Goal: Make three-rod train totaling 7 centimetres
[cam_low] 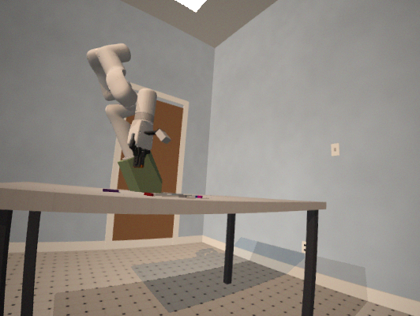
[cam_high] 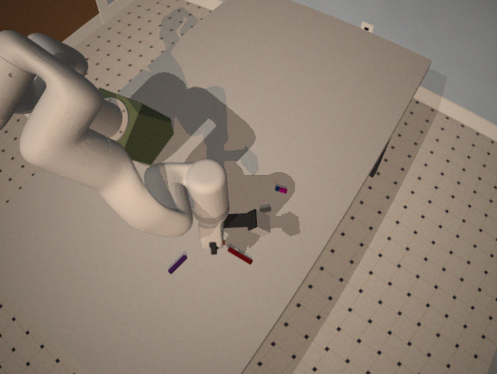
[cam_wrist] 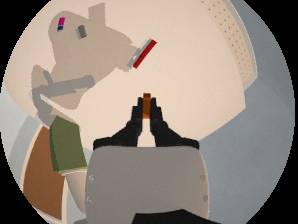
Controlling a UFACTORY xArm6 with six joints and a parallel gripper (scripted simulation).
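Right now the magenta rod is 270 mm to the left of my hand, 120 mm below it and 10 mm ahead of it. Also, from my hand: orange rod (20 mm below); red rod (120 mm below, 40 mm to the left, 40 mm ahead); purple rod (120 mm below, 80 mm to the right, 70 mm behind).
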